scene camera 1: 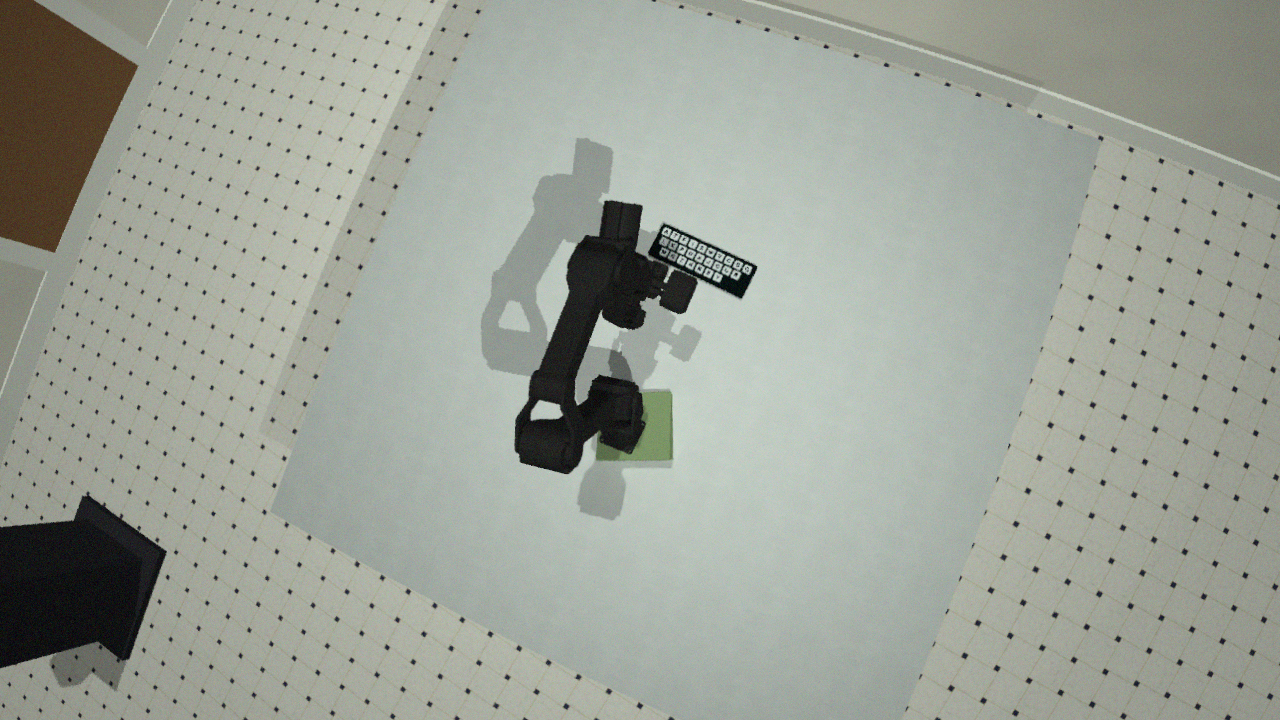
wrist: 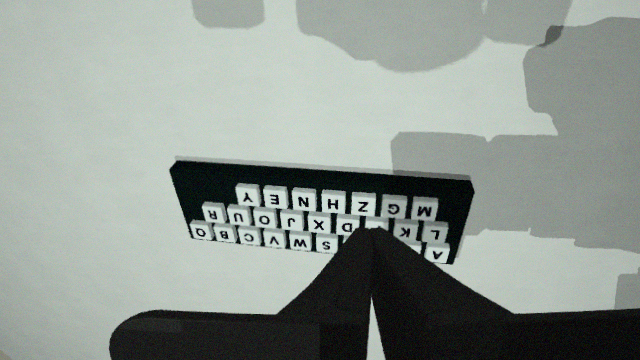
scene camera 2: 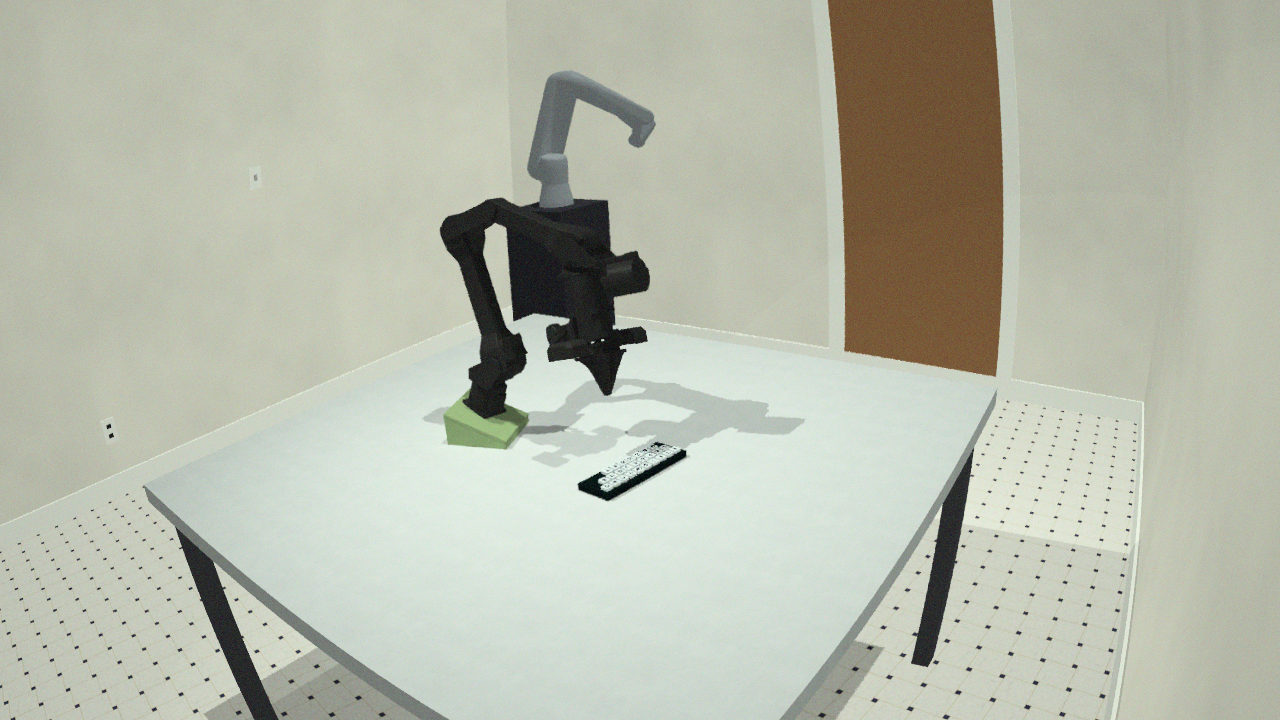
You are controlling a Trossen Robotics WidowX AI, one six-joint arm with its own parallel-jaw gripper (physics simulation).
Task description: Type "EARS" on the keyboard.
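Frame: origin at the arm's base, x ahead, y right, z down, level; metres.
Seen in the pictures: gripper, between the fingertips: (scene camera 1: pixel 657 276) (wrist: pixel 368 241) (scene camera 2: pixel 607 395); arm's base, origin of its link: (scene camera 1: pixel 622 432) (scene camera 2: pixel 483 406).
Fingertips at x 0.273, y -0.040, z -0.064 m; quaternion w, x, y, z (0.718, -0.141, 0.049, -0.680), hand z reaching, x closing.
Observation:
Pixels of each thing's middle, then the offset from my fingertips to it. Level surfaces: height alone.
- black keyboard, middle of its body: (wrist: pixel 314 215) (scene camera 2: pixel 633 468) (scene camera 1: pixel 702 260) dy +0.043, dx +0.078, dz +0.100 m
- S key, middle of its body: (wrist: pixel 327 243) dy +0.035, dx +0.097, dz +0.093 m
- R key, middle of its body: (wrist: pixel 214 212) dy +0.113, dx +0.073, dz +0.093 m
- E key, middle of its body: (wrist: pixel 276 197) dy +0.065, dx +0.058, dz +0.093 m
- pale table, height of its surface: dz +0.109 m
A black keyboard (scene camera 1: pixel 703 260) (scene camera 2: pixel 631 471) (wrist: pixel 319 210) with white letter keys lies flat on the table. In the wrist view its letters appear upside down. The A key (wrist: pixel 437 254) is at the near right, the S key (wrist: pixel 326 244) left of my fingers in the near row, the R key (wrist: pixel 213 213) at the left of the middle row, and the E key (wrist: pixel 275 198) in the far row. My gripper (scene camera 2: pixel 608 391) (wrist: pixel 368 241) is shut and empty, pointing down above the keyboard's level without touching it. Its fingers hide several keys in the wrist view.
The arm stands on a green wedge-shaped base (scene camera 1: pixel 659 428) (scene camera 2: pixel 474 433) on the pale table (scene camera 1: pixel 805 501) (scene camera 2: pixel 537 582). A grey arm (scene camera 2: pixel 556 116) on a dark pedestal (scene camera 2: pixel 538 268) stands behind the table. The arm's shadows fall on the tabletop.

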